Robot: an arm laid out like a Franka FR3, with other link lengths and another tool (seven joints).
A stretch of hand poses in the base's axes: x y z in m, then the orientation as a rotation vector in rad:
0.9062 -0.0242 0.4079 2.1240 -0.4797 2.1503
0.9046 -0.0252 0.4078 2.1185 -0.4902 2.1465
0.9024 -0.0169 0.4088 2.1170 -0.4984 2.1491
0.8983 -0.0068 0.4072 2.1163 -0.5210 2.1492
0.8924 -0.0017 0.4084 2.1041 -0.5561 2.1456
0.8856 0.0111 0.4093 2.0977 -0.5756 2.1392
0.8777 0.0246 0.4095 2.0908 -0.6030 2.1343
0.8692 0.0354 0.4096 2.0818 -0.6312 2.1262
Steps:
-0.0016 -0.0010 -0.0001 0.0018 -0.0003 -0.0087
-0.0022 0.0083 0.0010 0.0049 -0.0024 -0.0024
-0.0041 0.0101 -0.0016 0.0126 -0.0015 -0.0080
-0.0059 0.0051 0.0012 0.0130 -0.0041 -0.0206
-0.0068 0.0128 0.0009 0.0060 0.0003 -0.0133
-0.0079 0.0135 0.0002 0.0111 -0.0012 -0.0153
-0.0085 0.0108 0.0001 0.0097 -0.0002 -0.0183

